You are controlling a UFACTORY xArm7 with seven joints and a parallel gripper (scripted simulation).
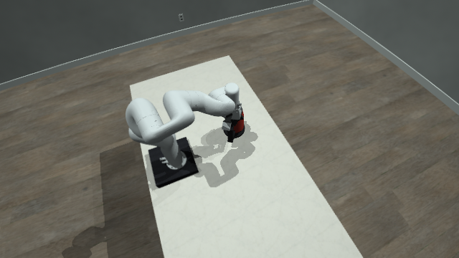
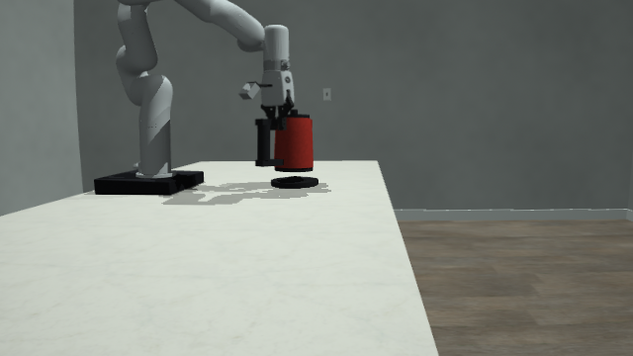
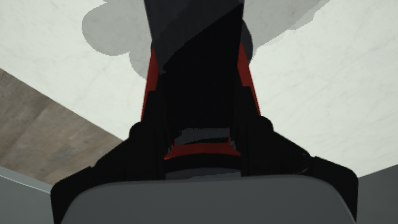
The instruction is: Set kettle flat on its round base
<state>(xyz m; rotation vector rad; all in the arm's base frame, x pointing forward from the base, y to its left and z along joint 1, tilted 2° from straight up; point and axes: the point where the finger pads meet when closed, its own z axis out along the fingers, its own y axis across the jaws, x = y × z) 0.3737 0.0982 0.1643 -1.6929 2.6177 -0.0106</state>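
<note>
Now: hand 5 cm above the red kettle, 3 cm to the right of it and 1 cm short of it. Round my hand: round black base: 18 cm below, 7 cm to the left, 2 cm ahead.
</note>
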